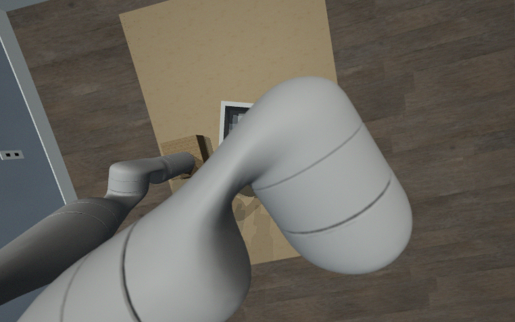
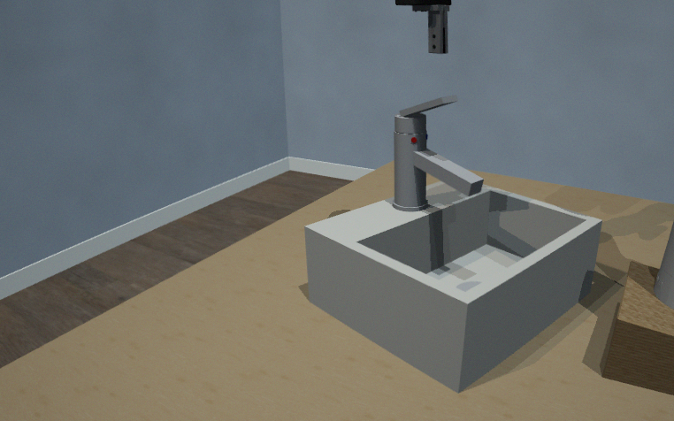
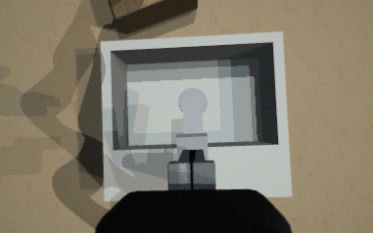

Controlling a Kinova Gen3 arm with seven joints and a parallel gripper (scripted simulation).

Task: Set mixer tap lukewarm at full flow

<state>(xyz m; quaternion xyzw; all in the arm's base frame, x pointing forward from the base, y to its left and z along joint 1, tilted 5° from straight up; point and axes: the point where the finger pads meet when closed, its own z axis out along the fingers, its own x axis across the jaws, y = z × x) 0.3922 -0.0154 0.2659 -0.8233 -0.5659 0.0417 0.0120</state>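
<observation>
My hand is 20 mm short of the flat lever, 10 mm to the left of it and 90 mm above it. From my hand the other things lie so: grey square sink: 60 mm behind, 20 mm to the left, 340 mm below; grey mixer tap: 30 mm ahead, 10 mm to the right, 140 mm below.
</observation>
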